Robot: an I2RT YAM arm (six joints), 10 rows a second.
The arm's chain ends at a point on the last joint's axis. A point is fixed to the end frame.
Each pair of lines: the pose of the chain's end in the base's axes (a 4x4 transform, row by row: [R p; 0 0 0 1], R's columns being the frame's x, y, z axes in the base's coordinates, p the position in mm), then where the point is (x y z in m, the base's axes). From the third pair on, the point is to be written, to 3 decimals.
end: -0.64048 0.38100 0.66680 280.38; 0.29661 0.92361 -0.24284 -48.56; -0.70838 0.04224 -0.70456 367.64; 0 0 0 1
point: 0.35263 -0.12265 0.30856
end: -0.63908 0.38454 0.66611 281.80; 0.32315 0.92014 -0.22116 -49.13; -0.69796 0.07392 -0.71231 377.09; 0 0 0 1
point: 0.35379 -0.12144 0.31552
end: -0.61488 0.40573 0.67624 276.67; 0.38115 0.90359 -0.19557 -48.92; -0.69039 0.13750 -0.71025 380.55; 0 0 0 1
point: 0.348 -0.119 0.316
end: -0.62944 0.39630 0.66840 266.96; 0.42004 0.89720 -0.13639 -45.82; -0.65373 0.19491 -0.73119 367.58; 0 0 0 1
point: 0.338 -0.111 0.298
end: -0.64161 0.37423 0.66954 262.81; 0.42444 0.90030 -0.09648 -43.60; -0.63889 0.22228 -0.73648 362.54; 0 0 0 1
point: 0.336 -0.104 0.290
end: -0.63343 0.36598 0.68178 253.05; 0.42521 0.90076 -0.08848 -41.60; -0.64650 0.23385 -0.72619 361.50; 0 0 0 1
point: 0.327 -0.101 0.290
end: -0.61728 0.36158 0.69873 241.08; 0.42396 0.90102 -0.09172 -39.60; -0.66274 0.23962 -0.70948 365.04; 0 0 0 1
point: 0.317 -0.100 0.296
